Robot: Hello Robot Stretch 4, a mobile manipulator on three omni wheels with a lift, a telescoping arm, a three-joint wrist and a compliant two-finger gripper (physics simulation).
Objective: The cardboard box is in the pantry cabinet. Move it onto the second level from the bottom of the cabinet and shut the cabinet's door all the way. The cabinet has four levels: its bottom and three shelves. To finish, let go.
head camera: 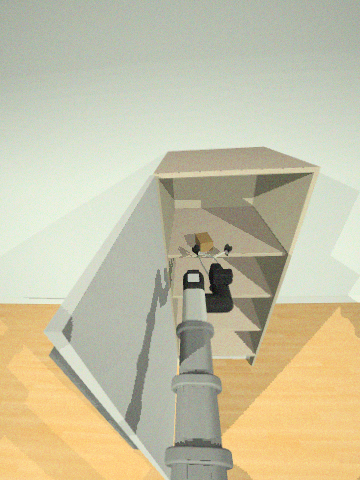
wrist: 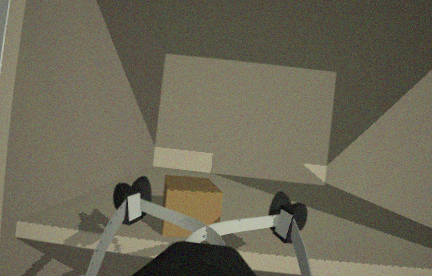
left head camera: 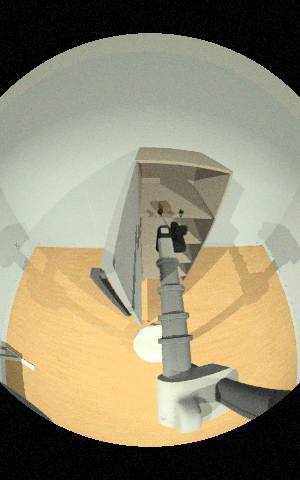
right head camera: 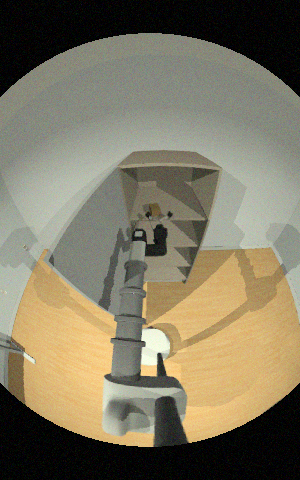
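Pixels of known places: gripper, between the fingertips: (head camera: 211,246) (wrist: 210,200) (left head camera: 169,209) (right head camera: 158,212); robot's base, origin of its link: (left head camera: 153,342) (right head camera: 149,345).
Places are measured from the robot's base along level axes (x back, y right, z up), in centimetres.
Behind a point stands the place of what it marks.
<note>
The cardboard box (head camera: 204,241) {x -81.4, y 5.6, z 105.4 cm} (left head camera: 164,206) {x -81.0, y 5.3, z 105.4 cm} (right head camera: 154,209) {x -80.8, y 5.8, z 105.4 cm} (wrist: 192,215) {x -80.5, y 6.6, z 102.8 cm} stands upright on the top shelf (head camera: 245,227) {x -102.2, y 29.8, z 100.4 cm}, the highest of the four levels, left of the middle. My gripper (head camera: 212,248) {x -77.9, y 8.4, z 105.2 cm} (left head camera: 170,212) {x -77.9, y 8.4, z 105.2 cm} (right head camera: 159,215) {x -77.9, y 8.4, z 105.2 cm} (wrist: 210,200) {x -77.9, y 8.4, z 105.2 cm} is open at that shelf's front edge. In the wrist view the box shows between the spread fingers, nearer the left one; its lower part is partly hidden by a finger strip. The pantry cabinet (head camera: 240,160) {x -93.0, y 20.7, z 137.2 cm} (left head camera: 175,154) {x -97.0, y 11.9, z 137.2 cm} (right head camera: 165,159) {x -84.6, y 12.9, z 137.2 cm} is open. Its door (head camera: 110,320) {x -25.7, y -12.0, z 128.9 cm} (left head camera: 120,225) {x -27.8, y -12.0, z 136.2 cm} (right head camera: 90,250) {x -31.2, y -12.0, z 125.0 cm} stands wide open on the left.
My telescoping arm (head camera: 196,410) {x -19.1, y -0.1, z 116.8 cm} (left head camera: 175,320) {x -13.2, y 0.1, z 117.1 cm} (right head camera: 129,320) {x -14.0, y 0.7, z 117.9 cm} reaches in from the front, close to the door's inner face. The cabinet's right wall (head camera: 287,215) {x -85.4, y 41.7, z 115.2 cm} is right of the gripper. A round white object (left head camera: 148,343) {x -0.2, y -5.7, z 18.7 cm} (right head camera: 156,346) {x -0.3, y 7.6, z 18.6 cm} is low beside the arm.
</note>
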